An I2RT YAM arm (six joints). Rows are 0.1 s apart.
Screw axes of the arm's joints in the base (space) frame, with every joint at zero. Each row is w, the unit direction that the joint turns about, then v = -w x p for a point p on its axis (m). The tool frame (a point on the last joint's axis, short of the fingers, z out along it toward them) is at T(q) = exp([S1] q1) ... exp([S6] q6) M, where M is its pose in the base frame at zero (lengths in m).
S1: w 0 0 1 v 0 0 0
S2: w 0 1 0 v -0.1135 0 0.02
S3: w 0 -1 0 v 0.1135 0 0.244
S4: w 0 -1 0 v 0.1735 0 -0.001
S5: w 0 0 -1 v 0 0.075 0
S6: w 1 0 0 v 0 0.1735 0
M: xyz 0.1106 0 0.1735 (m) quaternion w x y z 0.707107 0 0.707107 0
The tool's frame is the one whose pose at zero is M.
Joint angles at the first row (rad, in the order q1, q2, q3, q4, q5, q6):
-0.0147, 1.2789, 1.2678, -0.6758, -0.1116, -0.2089
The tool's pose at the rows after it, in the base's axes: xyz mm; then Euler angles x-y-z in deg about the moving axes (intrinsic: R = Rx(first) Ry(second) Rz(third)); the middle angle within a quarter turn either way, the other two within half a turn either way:
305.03 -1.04 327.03 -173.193 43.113 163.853
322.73 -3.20 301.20 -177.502 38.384 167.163
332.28 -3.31 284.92 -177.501 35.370 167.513
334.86 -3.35 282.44 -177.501 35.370 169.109
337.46 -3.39 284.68 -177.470 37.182 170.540
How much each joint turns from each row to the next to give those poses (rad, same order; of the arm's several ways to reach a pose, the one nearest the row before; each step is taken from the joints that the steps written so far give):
0.0000, 0.1392, 0.0386, -0.0282, 0.0149, -0.0022
0.0000, 0.0870, -0.0012, 0.0031, 0.0534, 0.0026
0.0000, 0.0530, 0.0000, 0.0003, -0.0008, 0.0038
0.0000, 0.0100, 0.0000, 0.0099, 0.0000, 0.0279
0.0000, -0.0008, 0.0000, 0.0309, 0.0000, 0.0267

